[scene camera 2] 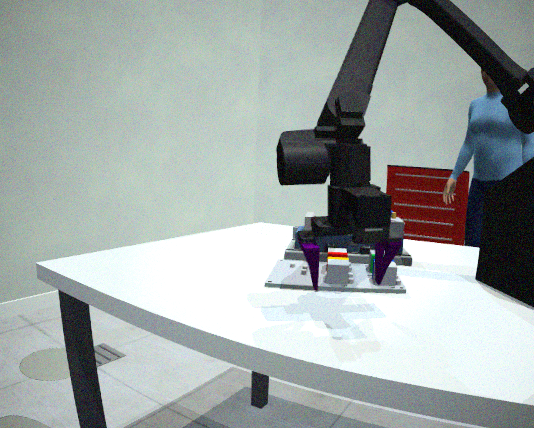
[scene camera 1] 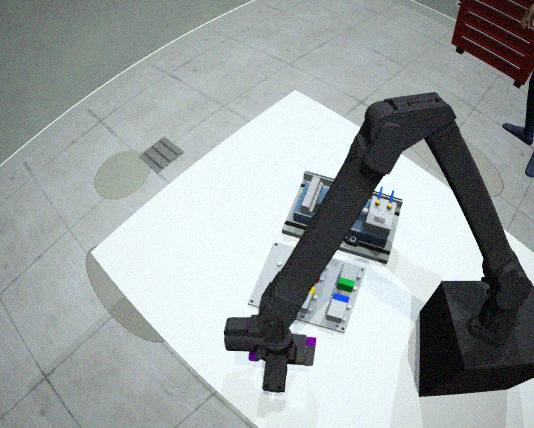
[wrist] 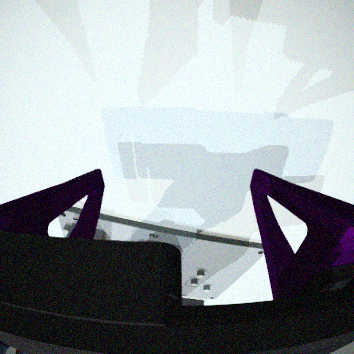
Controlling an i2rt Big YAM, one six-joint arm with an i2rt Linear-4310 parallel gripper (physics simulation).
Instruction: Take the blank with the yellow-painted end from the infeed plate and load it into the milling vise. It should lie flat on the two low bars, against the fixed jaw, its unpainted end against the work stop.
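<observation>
The blank with the yellow-painted end (scene camera 1: 312,291) (scene camera 2: 338,271) stands on the infeed plate (scene camera 1: 265,280) (scene camera 2: 282,278) (wrist: 235,265), its yellow end toward the red-painted blank. The arm hides part of it in scene camera 1. My gripper (scene camera 1: 282,348) (scene camera 2: 348,286) (wrist: 176,176) is open and empty, its purple fingers wide apart and pointing down, on the side of the plate away from the vise. In scene camera 2 the blank shows between the fingers but lies behind them. The milling vise (scene camera 1: 302,212) stands beyond the plate; the arm covers its middle, so its low bars are hidden.
Blanks with green (scene camera 1: 346,284), blue (scene camera 1: 341,298) and red (scene camera 1: 318,280) (scene camera 2: 337,254) ends are also on the plate. A grey block with blue levers (scene camera 1: 380,215) rises at the vise's right end. The black arm base box (scene camera 1: 440,345) stands at the right.
</observation>
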